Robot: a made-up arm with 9 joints. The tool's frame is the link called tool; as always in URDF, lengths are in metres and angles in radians. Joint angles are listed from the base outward.
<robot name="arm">
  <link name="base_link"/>
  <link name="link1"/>
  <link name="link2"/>
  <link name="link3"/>
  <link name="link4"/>
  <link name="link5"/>
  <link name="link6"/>
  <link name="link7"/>
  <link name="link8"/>
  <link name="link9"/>
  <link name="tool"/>
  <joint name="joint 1" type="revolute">
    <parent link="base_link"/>
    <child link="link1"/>
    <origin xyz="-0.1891 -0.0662 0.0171"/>
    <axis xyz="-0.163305 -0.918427 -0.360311"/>
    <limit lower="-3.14" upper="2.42"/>
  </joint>
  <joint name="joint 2" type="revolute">
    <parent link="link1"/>
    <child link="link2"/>
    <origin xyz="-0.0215 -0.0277 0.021"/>
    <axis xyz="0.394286 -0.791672 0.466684"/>
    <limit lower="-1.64" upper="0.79"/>
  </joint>
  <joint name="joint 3" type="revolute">
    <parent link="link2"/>
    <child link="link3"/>
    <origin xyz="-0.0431 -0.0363 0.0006"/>
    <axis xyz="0 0 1"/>
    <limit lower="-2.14" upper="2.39"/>
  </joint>
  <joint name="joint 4" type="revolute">
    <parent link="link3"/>
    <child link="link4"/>
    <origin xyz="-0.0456 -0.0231 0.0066"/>
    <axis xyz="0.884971 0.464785 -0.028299"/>
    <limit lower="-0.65" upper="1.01"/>
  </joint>
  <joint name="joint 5" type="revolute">
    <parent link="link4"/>
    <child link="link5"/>
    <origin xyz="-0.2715 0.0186 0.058"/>
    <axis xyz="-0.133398 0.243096 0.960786"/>
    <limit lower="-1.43" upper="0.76"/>
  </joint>
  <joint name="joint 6" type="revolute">
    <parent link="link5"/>
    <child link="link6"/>
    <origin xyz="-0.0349 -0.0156 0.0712"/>
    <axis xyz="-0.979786 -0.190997 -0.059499"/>
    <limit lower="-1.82" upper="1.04"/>
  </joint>
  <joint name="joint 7" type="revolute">
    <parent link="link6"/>
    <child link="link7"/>
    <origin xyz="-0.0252 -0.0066 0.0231"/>
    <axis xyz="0 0 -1"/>
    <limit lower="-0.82" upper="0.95"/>
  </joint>
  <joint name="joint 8" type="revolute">
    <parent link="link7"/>
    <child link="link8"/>
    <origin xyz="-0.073 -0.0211 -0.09"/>
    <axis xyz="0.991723 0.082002 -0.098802"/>
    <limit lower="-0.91" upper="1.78"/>
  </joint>
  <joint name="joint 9" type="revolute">
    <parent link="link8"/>
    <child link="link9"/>
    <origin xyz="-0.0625 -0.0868 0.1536"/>
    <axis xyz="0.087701 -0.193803 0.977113"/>
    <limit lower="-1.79" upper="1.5"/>
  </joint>
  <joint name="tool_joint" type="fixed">
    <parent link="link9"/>
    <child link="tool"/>
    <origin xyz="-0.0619 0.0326 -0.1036" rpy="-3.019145 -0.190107 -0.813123"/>
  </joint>
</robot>
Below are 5 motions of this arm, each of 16 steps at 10 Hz.
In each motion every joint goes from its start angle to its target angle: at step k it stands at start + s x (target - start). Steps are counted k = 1, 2, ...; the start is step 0. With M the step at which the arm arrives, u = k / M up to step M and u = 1 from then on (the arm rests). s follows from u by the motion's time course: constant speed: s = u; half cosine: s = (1 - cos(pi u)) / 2; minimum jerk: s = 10 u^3 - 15 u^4 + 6 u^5.
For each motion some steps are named. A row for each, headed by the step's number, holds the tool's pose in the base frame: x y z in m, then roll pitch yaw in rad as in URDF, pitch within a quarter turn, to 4 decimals.
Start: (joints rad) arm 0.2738 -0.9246 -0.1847 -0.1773 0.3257 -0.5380 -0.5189 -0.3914 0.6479
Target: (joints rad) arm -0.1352 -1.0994 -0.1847 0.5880 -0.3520 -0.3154 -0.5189 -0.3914 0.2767
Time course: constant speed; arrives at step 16
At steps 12, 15, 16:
12: -0.4736 0.1593 0.5279 2.8694 0.2387 -0.9497
15: -0.4049 0.1780 0.5605 2.7303 0.2195 -1.1856
16: -0.3794 0.1834 0.5695 2.6799 0.2060 -1.2637

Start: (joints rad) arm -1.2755 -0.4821 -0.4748 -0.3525 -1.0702 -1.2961 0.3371 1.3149 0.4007
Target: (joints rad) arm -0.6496 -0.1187 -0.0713 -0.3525 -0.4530 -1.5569 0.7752 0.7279 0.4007
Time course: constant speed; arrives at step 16
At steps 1, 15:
1: -0.4043 0.1946 0.4245 -2.1298 0.8352 -1.7254
15: -0.6370 -0.0528 0.5168 2.8621 1.2981 -2.6488

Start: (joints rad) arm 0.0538 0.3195 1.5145 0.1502 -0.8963 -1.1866 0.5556 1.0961 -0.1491
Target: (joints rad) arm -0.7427 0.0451 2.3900 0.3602 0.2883 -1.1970 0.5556 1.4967 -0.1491
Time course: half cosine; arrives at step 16
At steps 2, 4, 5, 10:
2: -0.4151 -0.6743 0.1091 0.1257 1.0566 2.1542
4: -0.3161 -0.7037 0.1486 0.3572 1.0070 2.5658
5: -0.2398 -0.7139 0.1671 0.4667 0.9444 2.8078
10: 0.2275 -0.5657 0.0938 0.4352 0.4886 -2.5008

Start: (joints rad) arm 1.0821 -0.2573 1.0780 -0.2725 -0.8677 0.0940 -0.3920 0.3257 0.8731
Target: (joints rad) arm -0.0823 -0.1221 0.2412 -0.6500 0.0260 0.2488 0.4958 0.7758 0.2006
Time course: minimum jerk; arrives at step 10
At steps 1, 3, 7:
1: -0.6848 -0.4460 -0.2792 2.5107 -1.2005 0.9406
3: -0.7200 -0.4280 -0.2575 3.0935 -1.2147 0.3137
7: -0.8243 -0.3362 -0.0243 -2.5432 -0.6178 -0.7572

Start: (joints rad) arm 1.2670 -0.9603 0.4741 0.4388 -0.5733 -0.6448 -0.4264 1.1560 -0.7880
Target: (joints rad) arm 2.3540 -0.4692 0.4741 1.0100 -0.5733 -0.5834 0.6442 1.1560 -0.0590
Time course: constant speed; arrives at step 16
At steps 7, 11, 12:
7: -0.6205 0.2817 -0.3299 -0.3984 0.5304 0.1262
11: -0.5286 0.2779 -0.4310 -0.2484 0.3011 0.0601
12: -0.5034 0.2726 -0.4521 -0.2138 0.2542 0.0443

